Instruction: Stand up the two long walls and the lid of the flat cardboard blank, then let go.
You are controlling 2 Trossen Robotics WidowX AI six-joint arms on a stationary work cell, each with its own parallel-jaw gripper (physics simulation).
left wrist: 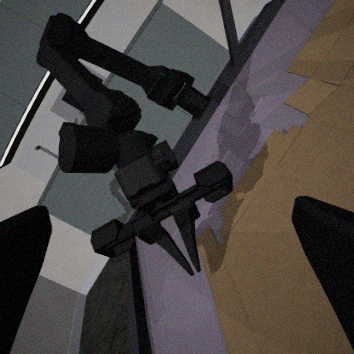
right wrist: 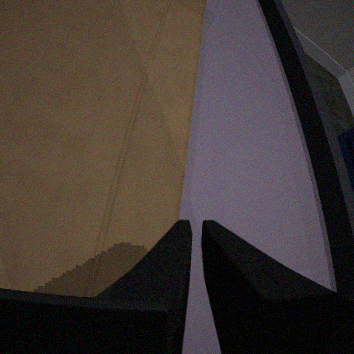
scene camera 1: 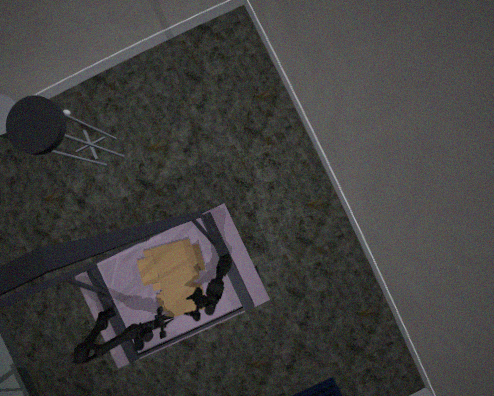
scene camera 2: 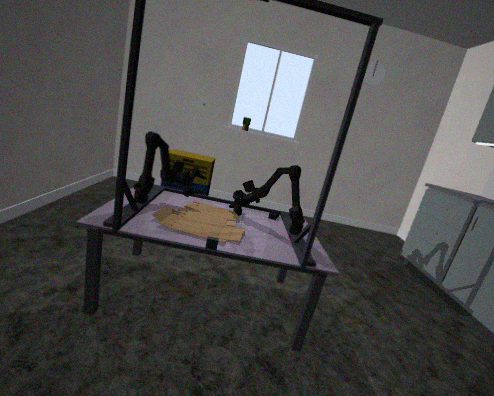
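Pixels of known places: left gripper, fingertip midpoint: [left wrist: 172,213] [scene camera 1: 185,306] [scene camera 2: 204,185]; right gripper, fingertip midpoint: [left wrist: 195,272] [right wrist: 194,231] [scene camera 1: 174,317] [scene camera 2: 229,206]; left arm's base, link origin: [scene camera 1: 226,259] [scene camera 2: 140,201]; right arm's base, link origin: [left wrist: 202,107] [scene camera 1: 110,312] [scene camera 2: 295,232].
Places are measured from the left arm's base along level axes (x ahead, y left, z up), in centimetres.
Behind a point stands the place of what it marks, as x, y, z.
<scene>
The tan cardboard blank [scene camera 1: 172,265] @(37.1, -11.6, -1.7) [scene camera 2: 200,220] @(36.1, -5.1, -2.0) [left wrist: 280,175] @(50.0, 7.6, -1.0) [right wrist: 75,125] @(46.0, 17.5, -1.6) lies spread on the table, its large panels flat. Some side flaps look darker; whether they are tilted is unclear. My left gripper [scene camera 1: 188,305] @(33.0, 12.8, 13.5) [scene camera 2: 196,185] @(33.0, 12.8, 13.5) is wide open and empty, above the table near the blank's edge. My right gripper [scene camera 1: 171,318] @(50.6, 22.0, 0.6) [scene camera 2: 233,205] @(50.6, 22.0, 0.6) [left wrist: 195,272] @(50.6, 22.0, 0.6) [right wrist: 194,231] @(50.6, 22.0, 0.6) is shut with a thin gap and no cardboard visible between its tips. In the right wrist view it is just beside the blank's straight edge, over bare table; its height is hard to judge.
The pale purple table [scene camera 1: 257,290] @(-10.2, 30.1, -1.9) [scene camera 2: 320,257] @(101.3, -22.8, -1.9) [left wrist: 172,310] @(53.8, 29.8, -1.9) [right wrist: 245,125] @(42.0, 28.5, -1.9) has a dark rail [right wrist: 310,125] @(39.7, 36.0, -1.0) along one edge. Dark frame posts [scene camera 2: 131,100] @(4.0, -36.3, 53.9) [scene camera 2: 345,130] @(88.5, -38.0, 60.8) rise at both sides. A small black block [scene camera 2: 212,243] @(45.9, -38.0, 1.7) sits at the near edge in scene camera 2.
</scene>
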